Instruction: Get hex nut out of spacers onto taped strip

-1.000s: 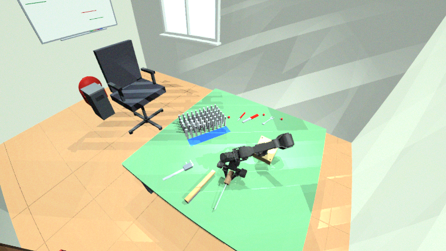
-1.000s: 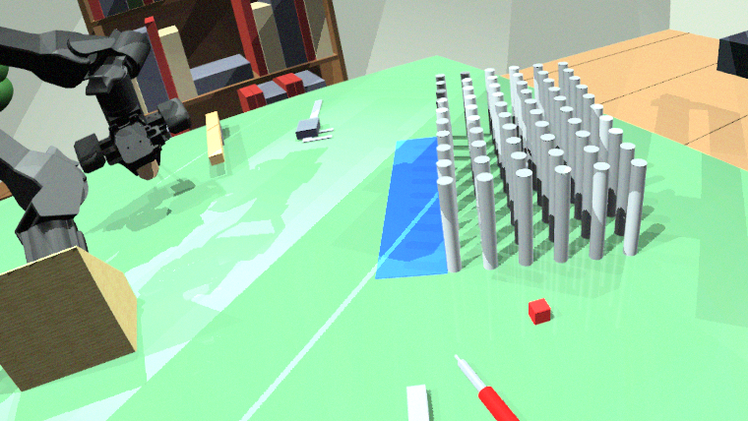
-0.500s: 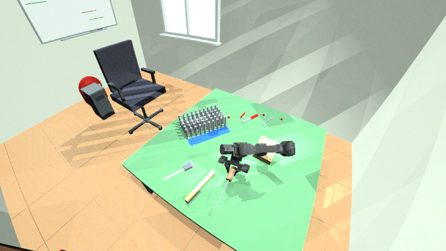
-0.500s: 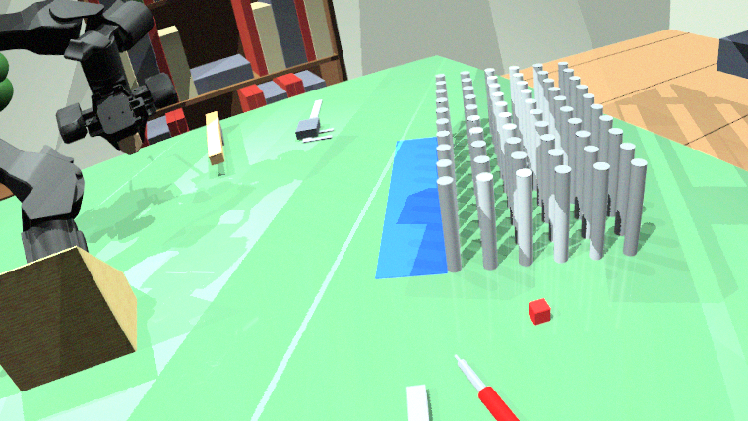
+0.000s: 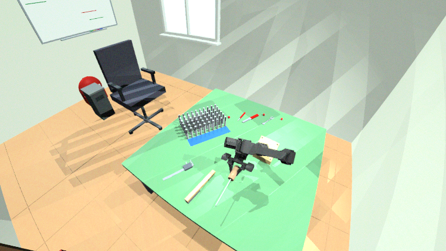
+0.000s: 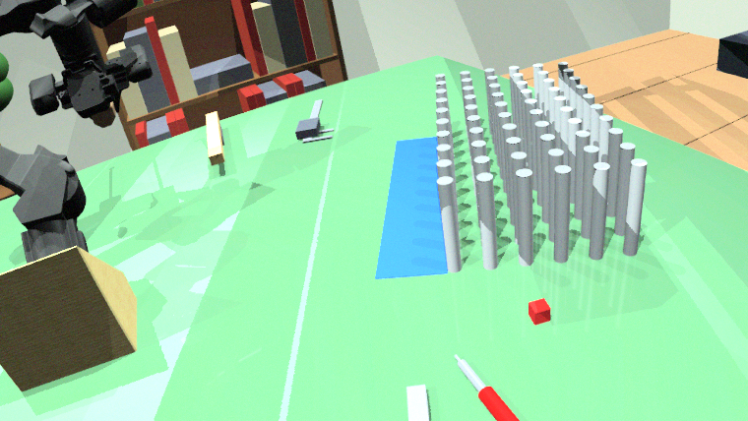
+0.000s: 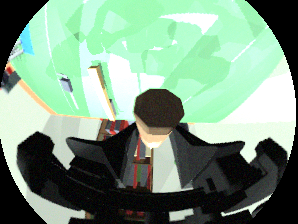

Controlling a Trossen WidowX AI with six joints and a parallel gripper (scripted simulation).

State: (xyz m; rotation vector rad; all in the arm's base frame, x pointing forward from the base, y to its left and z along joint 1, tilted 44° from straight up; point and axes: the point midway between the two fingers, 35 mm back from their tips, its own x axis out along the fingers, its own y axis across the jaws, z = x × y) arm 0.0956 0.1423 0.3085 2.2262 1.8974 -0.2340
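The hook tool lies 10 cm to the left of my gripper tip and 1 cm ahead of it. The rest, counted from my gripper tip: red-handled screwdriver (68 cm to the right, 18 cm ahead, 16 cm below); blue taped strip (35 cm to the right, 34 cm ahead, 17 cm below); small hex nut (49 cm ahead, 42 cm to the right, 16 cm below).
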